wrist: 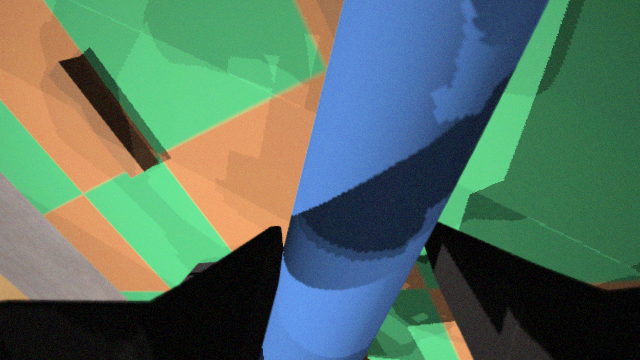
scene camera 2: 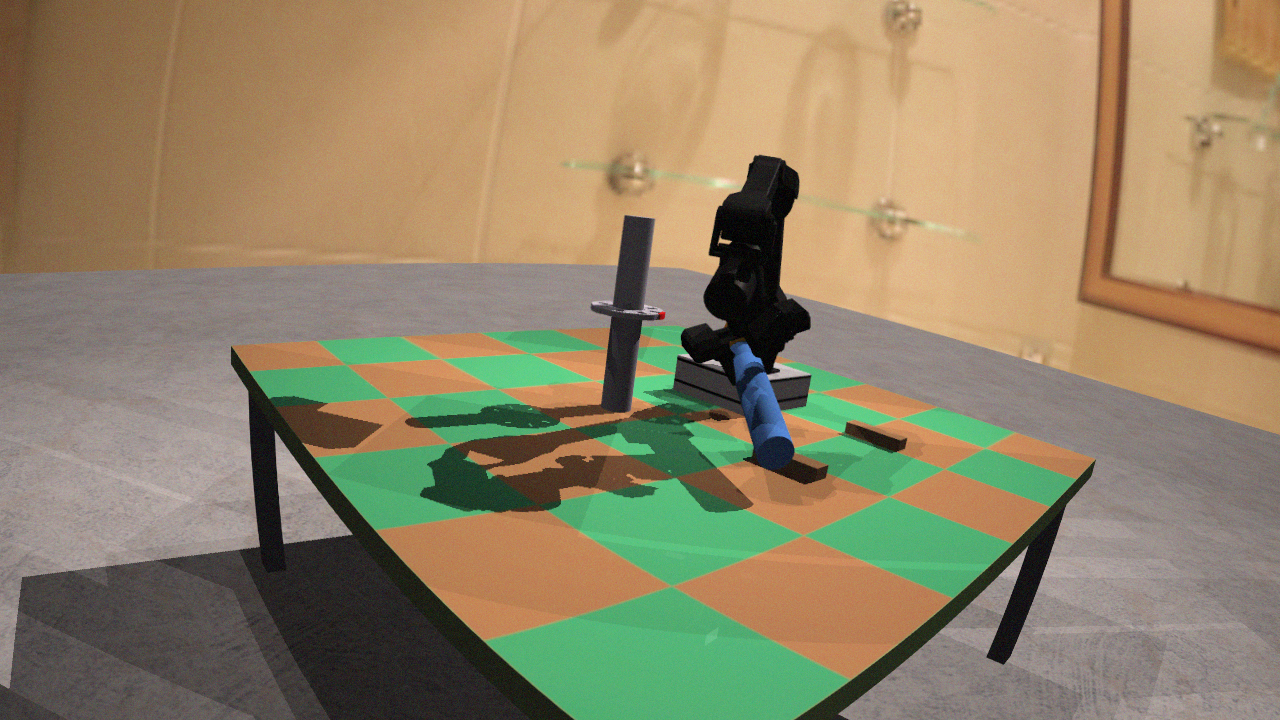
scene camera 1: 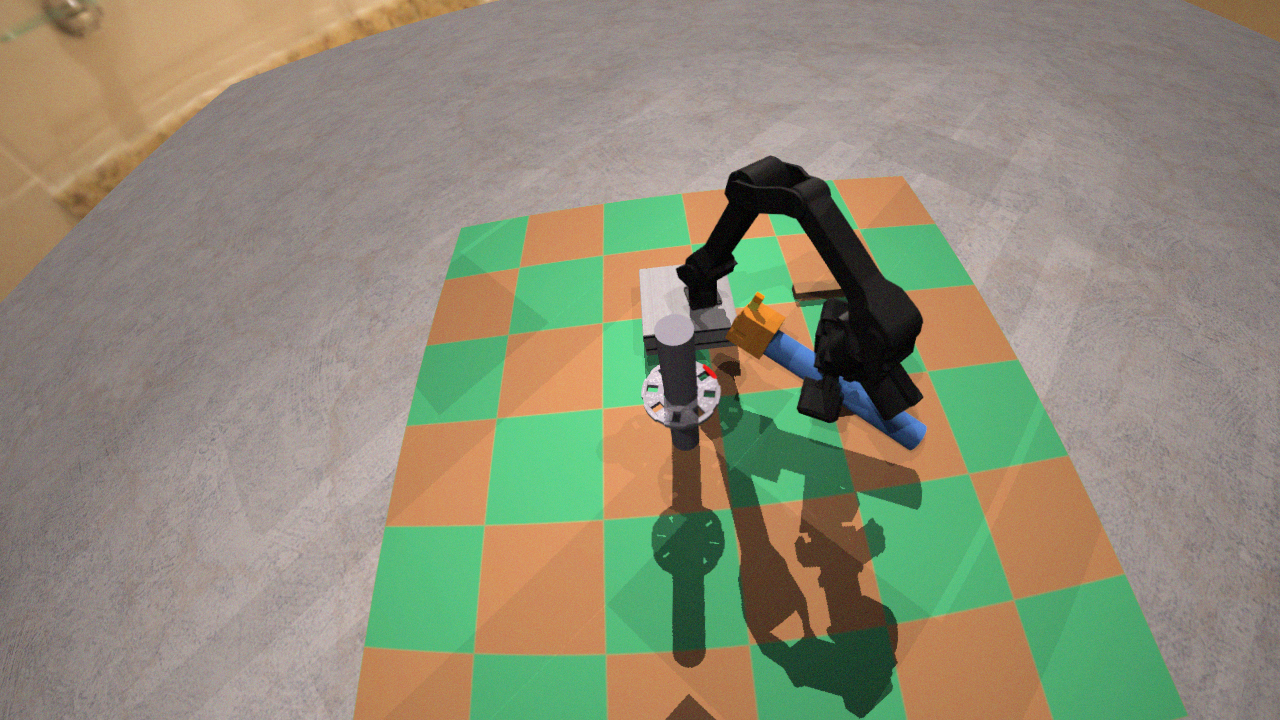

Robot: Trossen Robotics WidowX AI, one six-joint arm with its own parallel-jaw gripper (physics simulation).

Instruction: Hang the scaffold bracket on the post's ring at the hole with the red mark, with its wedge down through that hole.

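The scaffold bracket is a blue tube [scene camera 1: 792, 355] [scene camera 2: 762, 411] [wrist: 400, 75] with an orange head [scene camera 1: 754, 331] and a small orange wedge [scene camera 1: 758, 301] that points up. My gripper [scene camera 1: 859, 398] [scene camera 2: 744, 344] [wrist: 353, 234] is shut on the blue tube and holds it tilted above the table, its free end lower. The head is right of the post in scene camera 1, apart from the ring; in scene camera 2 it is mostly hidden behind the gripper. The grey post [scene camera 1: 677, 358] [scene camera 2: 633, 259] carries the ring [scene camera 1: 714, 404] [scene camera 2: 608, 310], with a red mark [scene camera 1: 709, 370] [scene camera 2: 661, 315] at its rim.
The light grey arm base block [scene camera 1: 659, 295] [scene camera 2: 742, 385] stands behind the post, close to the orange head in scene camera 1. Two low dark brown blocks [scene camera 2: 875, 436] [scene camera 2: 802, 469] lie on the checkered table [scene camera 1: 537, 591] [scene camera 2: 671, 644], near the bracket.
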